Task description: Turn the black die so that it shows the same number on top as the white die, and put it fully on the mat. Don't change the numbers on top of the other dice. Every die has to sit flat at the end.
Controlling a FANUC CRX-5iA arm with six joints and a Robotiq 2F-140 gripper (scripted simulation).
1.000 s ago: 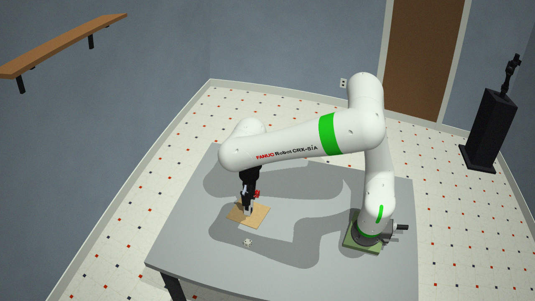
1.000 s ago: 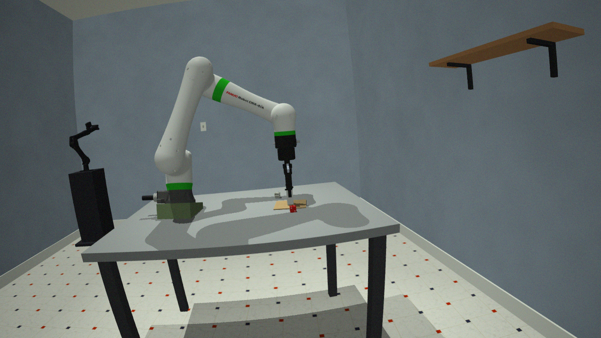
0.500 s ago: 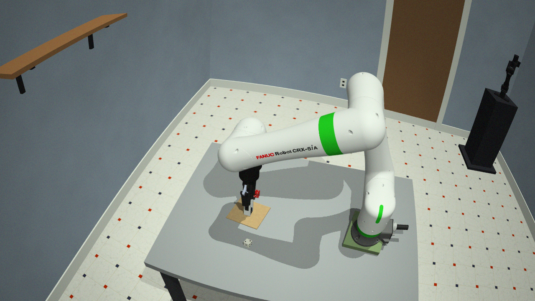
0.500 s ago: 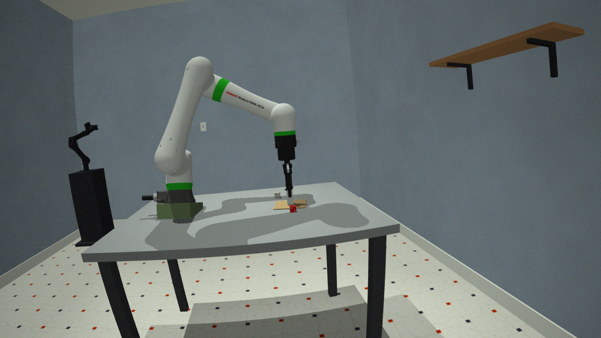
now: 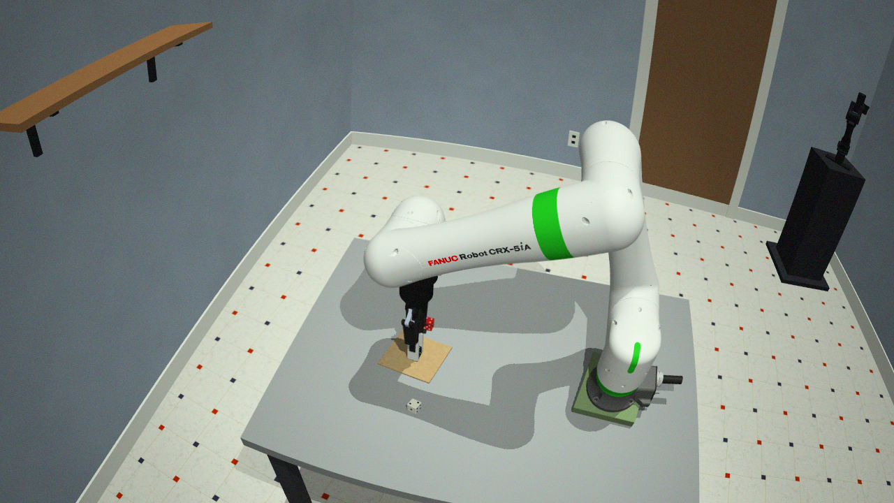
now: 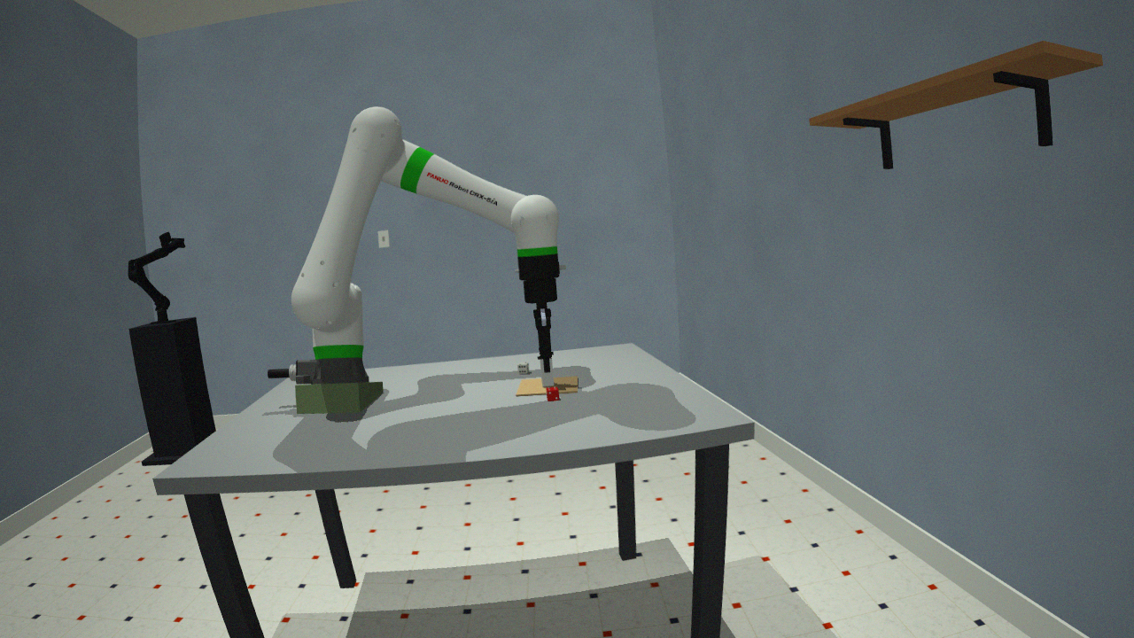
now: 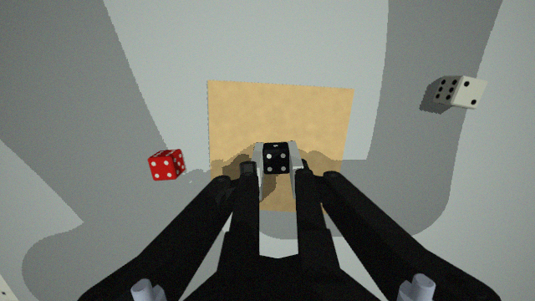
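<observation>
Right now the black die is 2 cm below my hand. From my hand the other things lie so: white die 4 cm behind, 17 cm to the left, 3 cm below; tan mat 4 cm below; red die 1 cm behind, 11 cm to the right, 3 cm below.
</observation>
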